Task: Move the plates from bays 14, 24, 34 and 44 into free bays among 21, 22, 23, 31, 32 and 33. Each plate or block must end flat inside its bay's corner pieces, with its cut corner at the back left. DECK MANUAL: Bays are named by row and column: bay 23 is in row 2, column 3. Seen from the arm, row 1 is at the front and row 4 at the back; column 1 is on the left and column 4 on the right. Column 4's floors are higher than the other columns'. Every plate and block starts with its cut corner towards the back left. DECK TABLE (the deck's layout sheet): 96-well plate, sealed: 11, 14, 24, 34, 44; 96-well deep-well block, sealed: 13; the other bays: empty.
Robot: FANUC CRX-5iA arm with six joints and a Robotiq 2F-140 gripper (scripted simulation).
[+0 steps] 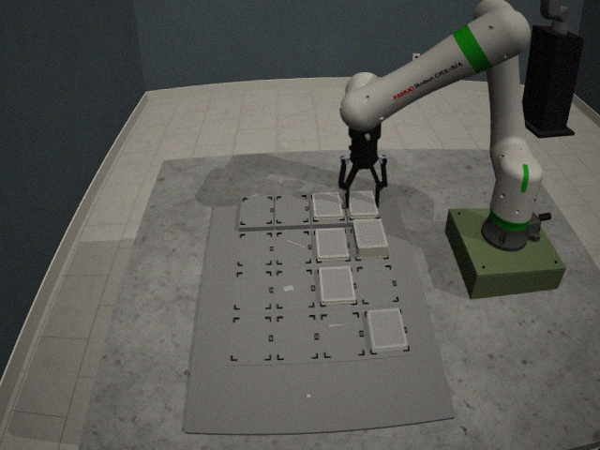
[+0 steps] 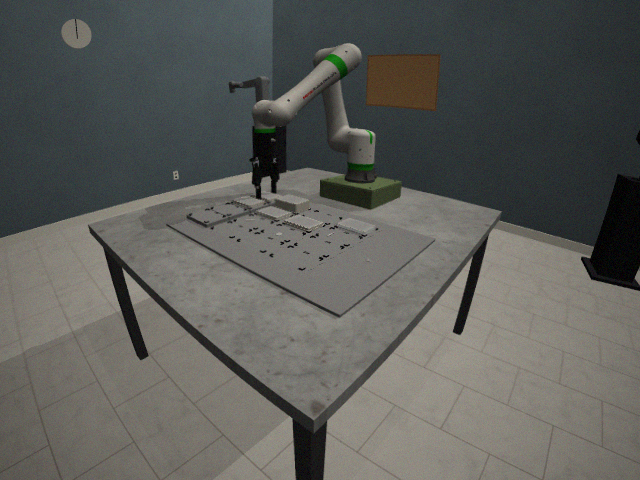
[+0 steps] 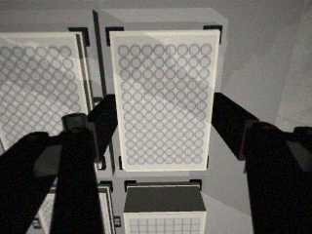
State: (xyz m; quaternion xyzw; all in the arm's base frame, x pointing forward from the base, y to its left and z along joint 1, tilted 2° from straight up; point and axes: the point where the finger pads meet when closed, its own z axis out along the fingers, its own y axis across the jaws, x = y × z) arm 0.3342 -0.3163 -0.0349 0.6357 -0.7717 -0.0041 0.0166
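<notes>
Right now my hand is 160 mm to the right of the sealed deep-well block, 30 mm short of it and 20 mm above it. From my hand the other things lie so: white pointed piece (430 mm to the left, 200 mm ahead, 40 mm below).
</notes>
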